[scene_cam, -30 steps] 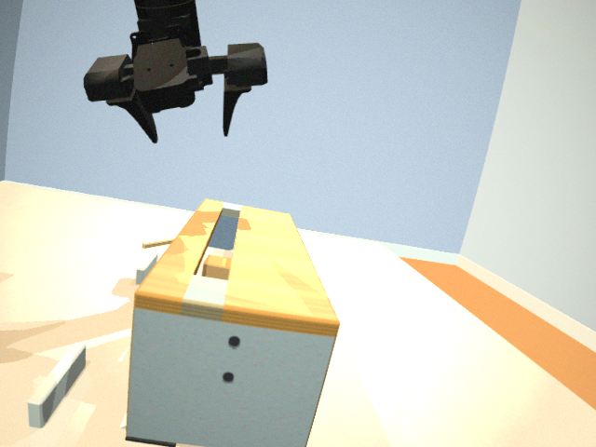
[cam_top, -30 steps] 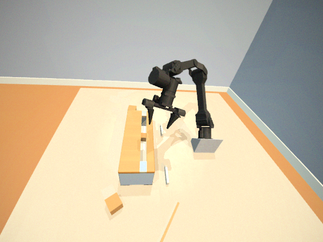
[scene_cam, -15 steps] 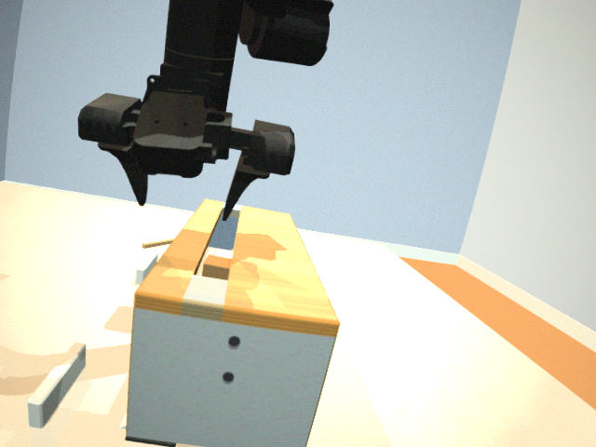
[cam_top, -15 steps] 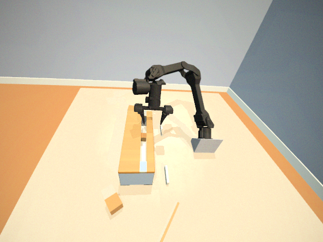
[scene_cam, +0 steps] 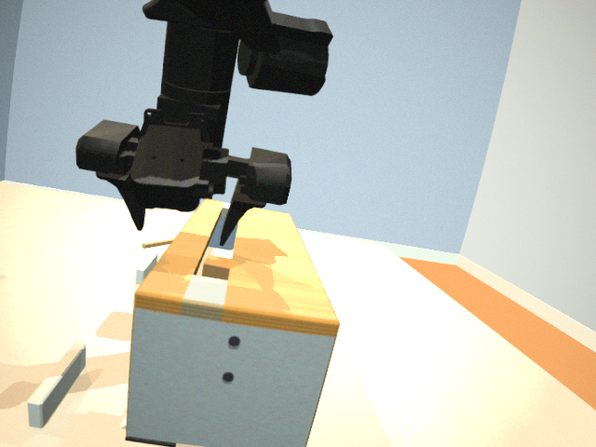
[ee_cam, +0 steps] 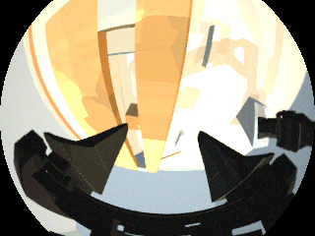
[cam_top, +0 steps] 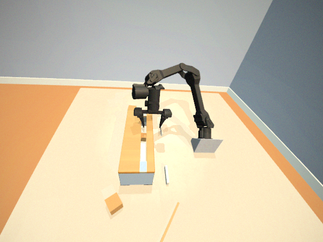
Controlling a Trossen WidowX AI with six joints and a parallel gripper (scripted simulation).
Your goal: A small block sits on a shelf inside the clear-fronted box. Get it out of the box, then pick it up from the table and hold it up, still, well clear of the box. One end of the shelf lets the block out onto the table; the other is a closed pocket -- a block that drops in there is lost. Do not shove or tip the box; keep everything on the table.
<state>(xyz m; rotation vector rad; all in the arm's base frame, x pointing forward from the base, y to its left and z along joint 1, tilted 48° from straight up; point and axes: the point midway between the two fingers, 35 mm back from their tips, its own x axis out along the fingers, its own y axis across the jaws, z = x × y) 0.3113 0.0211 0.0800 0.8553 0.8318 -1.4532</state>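
The orange block lies 40 mm ahead of my gripper tip, 30 mm to the left of it and 50 mm below it. Also, from my gripper tip: long box: 30 mm ahead, 50 mm to the left, 70 mm below; thin orange stick: 60 mm behind, 400 mm to the left, 130 mm below.
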